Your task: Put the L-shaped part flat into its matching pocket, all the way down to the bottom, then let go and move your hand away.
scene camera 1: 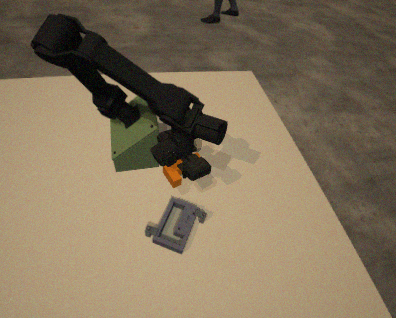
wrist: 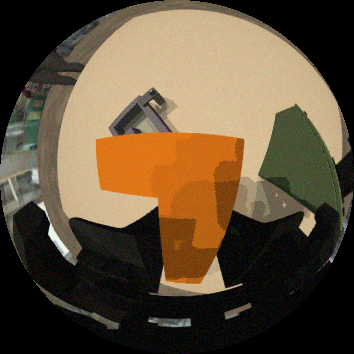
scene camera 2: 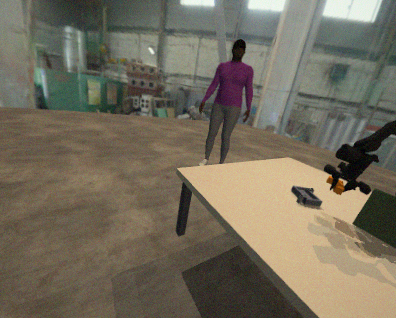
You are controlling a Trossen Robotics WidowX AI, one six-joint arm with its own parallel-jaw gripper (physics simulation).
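Frame: origin at the arm's base, x ahead, y left, z up, level; millimetres.
Seen in the pictures: gripper, fingertip midpoint: (scene camera 1: 182,174) (wrist: 188,202) (scene camera 2: 333,192); arm's base, link origin: (scene camera 1: 132,116).
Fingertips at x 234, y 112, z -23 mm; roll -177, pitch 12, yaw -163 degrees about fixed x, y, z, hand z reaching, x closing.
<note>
Offsets run from my fingertips to a thing's top centre. Level surfaces: height alone.
The orange L-shaped part {dz +56, dx +8, dy +6 mm} (scene camera 1: 172,175) (scene camera 2: 338,186) (wrist: 175,165) is held above the table, between the fingers by one leg; its other leg points left in the wrist view. My gripper (wrist: 188,202) is shut on it; the black fingers hide some of the part in the first scene view. The grey-blue frame with the pocket {dz -69, dx +108, dy -36 mm} (scene camera 1: 167,245) (scene camera 2: 312,202) (wrist: 159,118) lies flat on the table, apart from the part, nearer the bottom of the first scene view. In the wrist view the part hides much of this frame.
A green wedge-shaped block (scene camera 1: 135,135) (scene camera 2: 380,216) (wrist: 297,155) stands on the table {dz -117 mm} (scene camera 1: 90,250) (scene camera 2: 240,190) (wrist: 200,65) behind the gripper, under the arm's base. Two small grey lugs stick out from the frame's sides. A person (scene camera 2: 232,85) in purple stands beyond the table.
</note>
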